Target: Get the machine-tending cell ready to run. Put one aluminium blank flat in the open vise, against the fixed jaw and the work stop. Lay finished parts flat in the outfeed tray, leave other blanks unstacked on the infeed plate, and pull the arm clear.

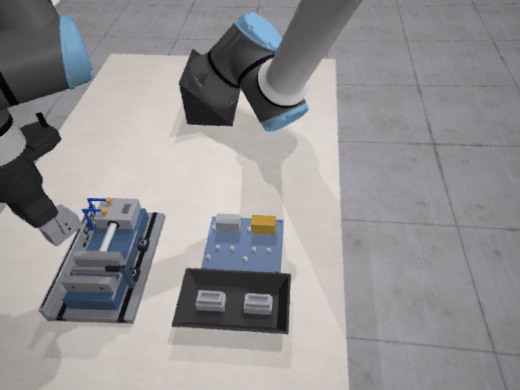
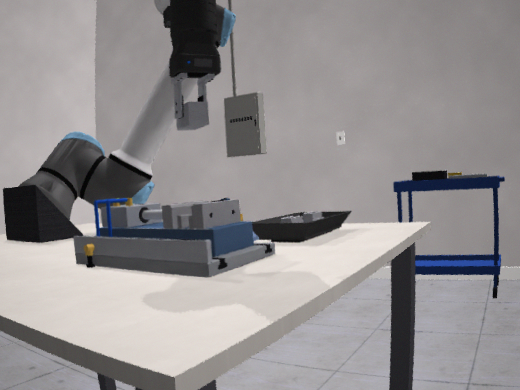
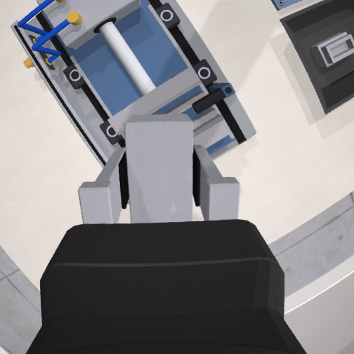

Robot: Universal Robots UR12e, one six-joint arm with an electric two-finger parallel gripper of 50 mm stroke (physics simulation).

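Frame: origin at the arm's base, x ahead, y left, z up, level; metres.
Seen in the pictures: gripper, between the fingertips: [image 1: 63, 226] [image 2: 191, 117]; arm's base, origin of its link: [image 1: 210, 84] [image 2: 40, 209].
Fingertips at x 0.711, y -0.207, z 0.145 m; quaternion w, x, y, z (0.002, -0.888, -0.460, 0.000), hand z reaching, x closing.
Observation:
Pixels of each thing's top centre, then the offset from my fingertips to it. "*": a spot on its surface instead.
- grey aluminium blank, centre of its top: [image 2: 191, 105] [image 1: 57, 220] 0.003 m ahead, 0.002 m right, 0.020 m up
- vise, centre of its top: [image 2: 166, 202] [image 1: 100, 239] 0.067 m back, 0.010 m left, 0.132 m down
- blue bracket, a spot on its surface: [image 1: 114, 268] * 0.009 m ahead, 0.059 m left, 0.136 m down
- grey blank, centre of its top: [image 1: 227, 218] 0.164 m back, 0.288 m left, 0.188 m down
- blue infeed plate, centre of its top: [image 1: 243, 244] 0.109 m back, 0.328 m left, 0.223 m down
- orange block, centre of its top: [image 1: 263, 220] 0.156 m back, 0.378 m left, 0.188 m down
My gripper [image 1: 62, 231] [image 2: 189, 106] [image 3: 159, 164] is shut on a grey aluminium blank [image 2: 194, 116] [image 3: 160, 160], held in the air well above the vise [image 1: 92, 301] [image 2: 232, 241] [image 3: 110, 91]. The vise jaws stand apart; the work stop, a black rod on a blue bracket [image 1: 114, 268] [image 3: 209, 101], reaches to the gap beside the fixed jaw [image 1: 89, 284] [image 2: 220, 214]. Another grey blank [image 1: 228, 223] lies at the back of the blue infeed plate [image 1: 270, 261], beside an orange block [image 1: 263, 224]. Two finished parts [image 1: 210, 301] [image 1: 258, 303] lie apart in the black outfeed tray [image 1: 182, 306] [image 2: 300, 233] [image 3: 320, 97].
Blue pipes with yellow ends [image 1: 91, 210] [image 2: 104, 201] [image 3: 45, 37] rise at the vise's rear side. The arm's dark base block [image 1: 210, 115] [image 2: 22, 215] stands at the back of the table. A blue cart [image 2: 445, 185] stands beyond the table, and a grey cabinet [image 2: 242, 125] hangs on the wall.

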